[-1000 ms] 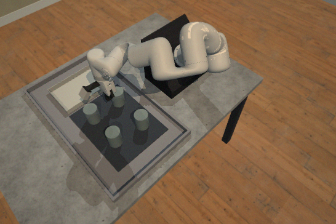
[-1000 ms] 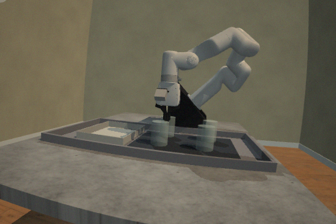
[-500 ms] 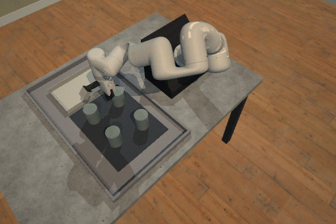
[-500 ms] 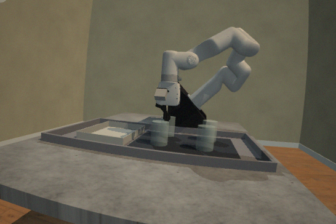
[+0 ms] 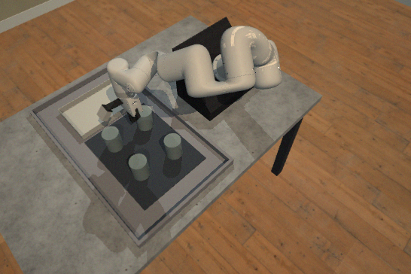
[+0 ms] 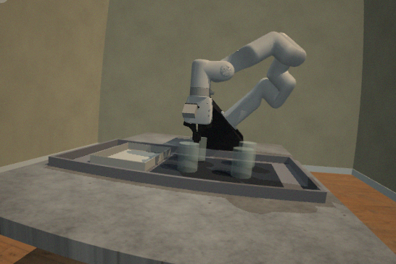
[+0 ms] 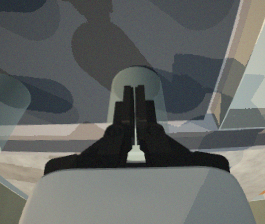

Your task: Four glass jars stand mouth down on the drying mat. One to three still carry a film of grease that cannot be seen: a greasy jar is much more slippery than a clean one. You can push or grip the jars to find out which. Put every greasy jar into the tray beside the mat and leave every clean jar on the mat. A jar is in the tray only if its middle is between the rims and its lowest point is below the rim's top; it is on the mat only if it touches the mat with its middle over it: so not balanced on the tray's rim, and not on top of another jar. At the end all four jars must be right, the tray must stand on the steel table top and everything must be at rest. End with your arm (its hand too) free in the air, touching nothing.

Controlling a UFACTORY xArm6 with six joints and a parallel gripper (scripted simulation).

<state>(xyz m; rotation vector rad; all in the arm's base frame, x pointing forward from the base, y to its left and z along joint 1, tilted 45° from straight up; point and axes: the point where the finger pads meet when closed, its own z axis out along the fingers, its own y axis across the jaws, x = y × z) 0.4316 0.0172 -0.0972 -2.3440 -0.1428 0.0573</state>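
Now: the dark mat 10 cm to the left of my hand, 10 cm below it and 3 cm ahead of it. The rest, counted from my hand: cream tray: 22 cm to the right, 9 cm below, 6 cm ahead.
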